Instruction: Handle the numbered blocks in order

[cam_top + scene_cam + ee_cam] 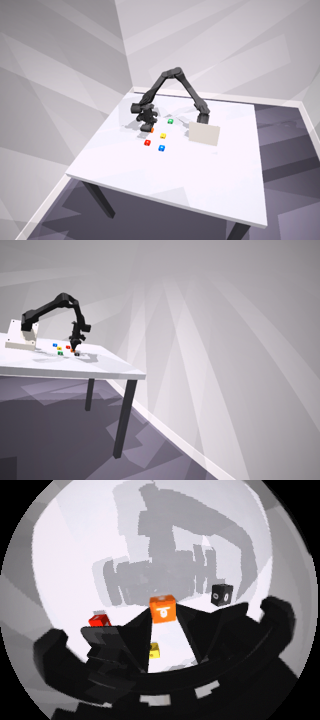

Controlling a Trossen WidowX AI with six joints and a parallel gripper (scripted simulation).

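Now: the orange block right at my gripper tip. From my gripper tip the other things lie so: yellow block 100 mm behind, 30 mm to the left; then red block 120 mm to the left, 20 mm behind; then black block 100 mm to the right, 10 mm ahead.
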